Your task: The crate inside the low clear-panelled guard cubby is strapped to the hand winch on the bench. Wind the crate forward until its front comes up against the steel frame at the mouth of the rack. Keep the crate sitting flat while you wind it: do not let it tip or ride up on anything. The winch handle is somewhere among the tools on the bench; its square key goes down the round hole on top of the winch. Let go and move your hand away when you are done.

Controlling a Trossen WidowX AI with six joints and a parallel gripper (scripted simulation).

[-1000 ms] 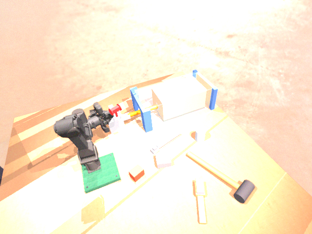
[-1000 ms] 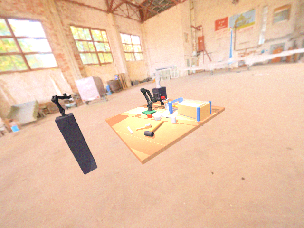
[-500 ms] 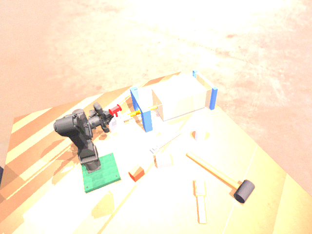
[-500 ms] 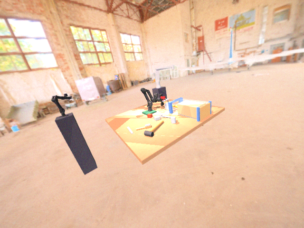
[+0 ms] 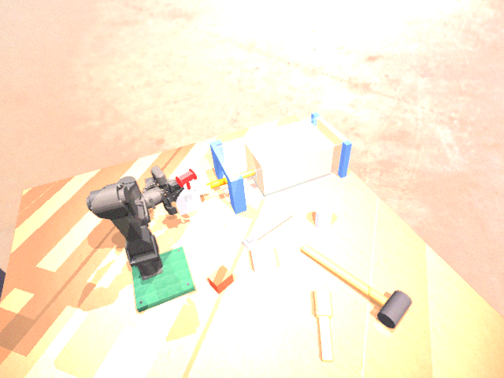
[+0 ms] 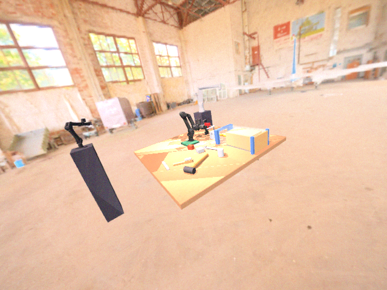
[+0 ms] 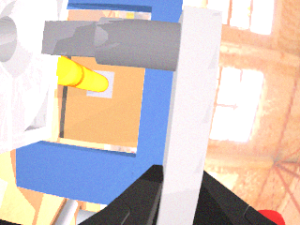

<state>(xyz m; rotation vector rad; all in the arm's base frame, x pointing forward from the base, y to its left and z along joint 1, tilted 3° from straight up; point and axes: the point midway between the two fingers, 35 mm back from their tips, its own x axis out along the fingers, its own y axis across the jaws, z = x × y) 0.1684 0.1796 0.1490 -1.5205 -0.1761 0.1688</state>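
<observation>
Now: gripper tip 10 mm to the left of the white crank handle, 10 mm below it and 10 mm past it. Round my gripper tip: blue steel frame: 150 mm ahead, 50 mm below, 40 mm to the left; then hand winch: 130 mm below, 40 mm to the left, 30 mm behind; then red grip: 50 mm to the right, 40 mm above.
</observation>
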